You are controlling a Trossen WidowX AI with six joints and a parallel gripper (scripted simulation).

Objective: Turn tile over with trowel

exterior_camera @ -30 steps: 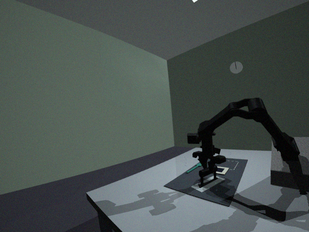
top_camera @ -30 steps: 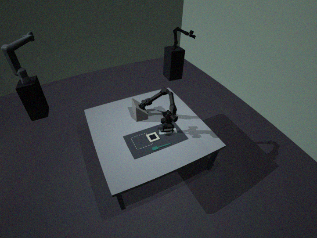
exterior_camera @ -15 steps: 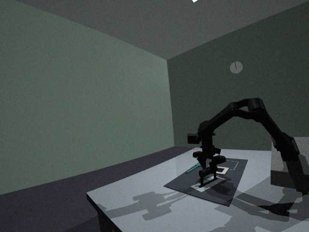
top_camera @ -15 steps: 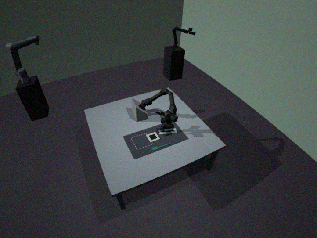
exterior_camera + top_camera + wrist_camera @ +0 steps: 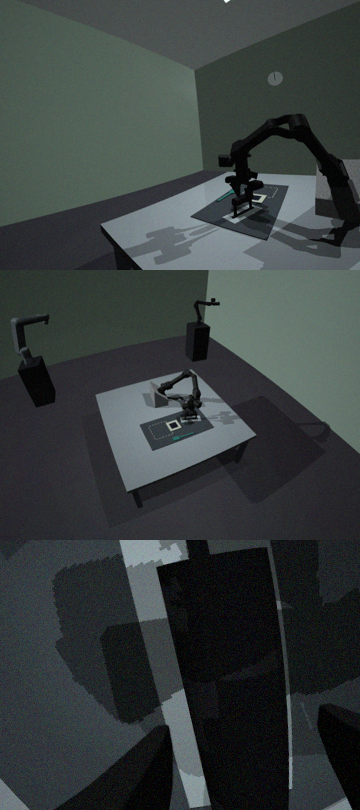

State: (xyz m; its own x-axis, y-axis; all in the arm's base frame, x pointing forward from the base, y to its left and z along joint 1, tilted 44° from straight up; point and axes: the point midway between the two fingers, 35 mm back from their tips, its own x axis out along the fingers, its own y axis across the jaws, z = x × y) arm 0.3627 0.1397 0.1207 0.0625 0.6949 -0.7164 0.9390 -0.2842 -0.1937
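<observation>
Right now the dark mat is 40 mm ahead of my gripper tip, 170 mm to the right of it and 90 mm below it. Also, from my gripper tip: teal trowel (180 mm ahead, 180 mm to the right, 60 mm below); then tile (20 mm ahead, 190 mm to the right, 60 mm below).
</observation>
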